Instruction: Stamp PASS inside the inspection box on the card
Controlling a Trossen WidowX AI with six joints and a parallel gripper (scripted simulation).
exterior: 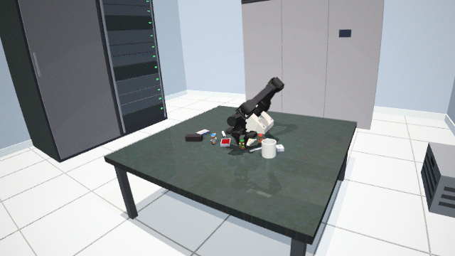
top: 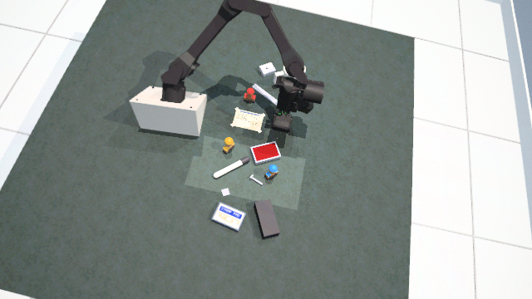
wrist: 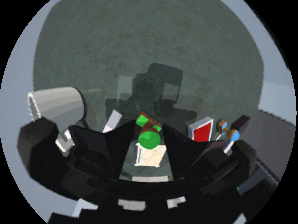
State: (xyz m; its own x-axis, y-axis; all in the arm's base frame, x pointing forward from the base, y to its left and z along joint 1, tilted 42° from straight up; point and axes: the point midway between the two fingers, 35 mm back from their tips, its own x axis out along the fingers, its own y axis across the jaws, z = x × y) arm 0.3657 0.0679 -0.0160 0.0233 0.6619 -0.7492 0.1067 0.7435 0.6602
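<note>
The green-knobbed pass stamp lies right at my gripper tip. The rest, counted from my gripper tip: red ink pad: 13 cm to the right, 4 cm behind, 2 cm below; red-knobbed stamp: 12 cm behind, 8 cm to the left; white card: 12 cm behind, 2 cm below, 1 cm to the right.
</note>
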